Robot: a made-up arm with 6 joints.
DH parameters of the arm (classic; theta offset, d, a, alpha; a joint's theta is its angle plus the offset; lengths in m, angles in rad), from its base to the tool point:
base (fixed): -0.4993 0 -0.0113 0
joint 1: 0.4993 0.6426 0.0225 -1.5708
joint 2: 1.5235 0 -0.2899 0
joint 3: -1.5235 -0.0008 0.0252 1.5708
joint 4: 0 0.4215 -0.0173 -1.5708
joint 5: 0 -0.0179 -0.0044 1.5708
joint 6: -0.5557 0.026 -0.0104 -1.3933
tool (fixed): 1.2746 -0.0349 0 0
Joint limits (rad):
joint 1: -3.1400..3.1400
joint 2: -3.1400..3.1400
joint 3: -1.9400..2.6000
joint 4: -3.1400..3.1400
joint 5: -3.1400..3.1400
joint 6: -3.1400..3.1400
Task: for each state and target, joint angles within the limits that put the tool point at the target. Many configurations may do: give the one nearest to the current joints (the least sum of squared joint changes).
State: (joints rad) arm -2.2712 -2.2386 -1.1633 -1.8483 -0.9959 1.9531
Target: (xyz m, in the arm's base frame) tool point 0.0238 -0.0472 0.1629
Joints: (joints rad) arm -1.7944 -1.9883 -1.8300 -2.0340 -1.2584 1.6669
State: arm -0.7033 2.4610 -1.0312 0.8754 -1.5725 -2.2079
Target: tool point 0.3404 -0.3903 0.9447
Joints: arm -0.8122 1.7979 -1.2108 0.8756 -1.5380 -2.2653
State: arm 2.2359 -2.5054 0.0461 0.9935 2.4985 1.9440
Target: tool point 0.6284 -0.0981 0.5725
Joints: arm 2.9124 -1.8395 0.2152 1.0082 2.5588 1.8753
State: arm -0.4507 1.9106 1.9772 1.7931 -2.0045 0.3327
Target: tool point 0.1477 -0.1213 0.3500
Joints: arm -0.5911 1.2861 1.9030 1.7434 -2.0031 0.2632
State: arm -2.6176 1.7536 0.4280 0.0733 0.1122 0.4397
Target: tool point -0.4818 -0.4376 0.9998
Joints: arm -2.3063 0.8640 0.3616 0.0375 -0.0301 0.4189
